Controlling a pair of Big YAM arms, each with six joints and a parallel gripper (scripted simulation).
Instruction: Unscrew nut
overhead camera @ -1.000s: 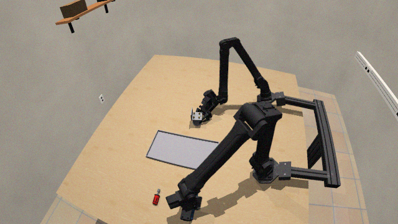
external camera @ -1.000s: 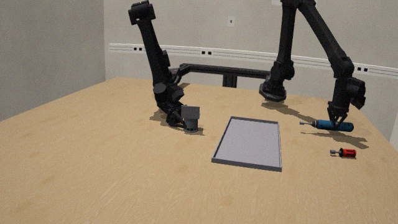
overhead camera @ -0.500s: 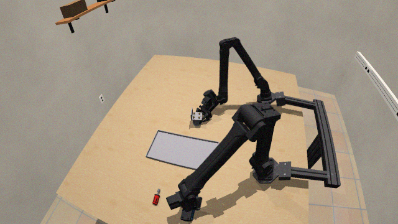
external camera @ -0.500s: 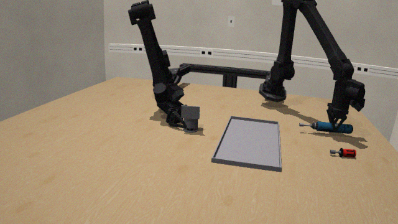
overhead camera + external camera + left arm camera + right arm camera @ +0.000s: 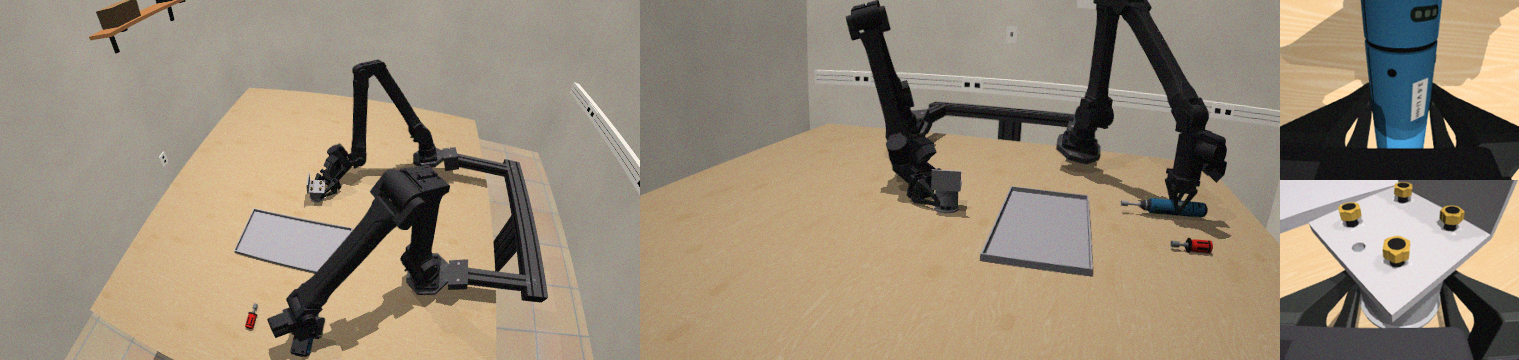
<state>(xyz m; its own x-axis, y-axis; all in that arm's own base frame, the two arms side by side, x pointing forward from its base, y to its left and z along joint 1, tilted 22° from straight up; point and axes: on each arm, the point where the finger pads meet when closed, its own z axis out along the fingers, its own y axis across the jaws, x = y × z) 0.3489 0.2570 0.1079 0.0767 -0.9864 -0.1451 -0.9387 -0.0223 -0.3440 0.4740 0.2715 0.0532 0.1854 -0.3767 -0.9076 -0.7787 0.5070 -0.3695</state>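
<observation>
The grey bracket lies 50 mm above my right hand. Also, from my right hand: shallow grey tray 250 mm to the left, 40 mm ahead, 20 mm below; then small red-handled screwdriver 590 mm to the left, 90 mm ahead, 10 mm below.
</observation>
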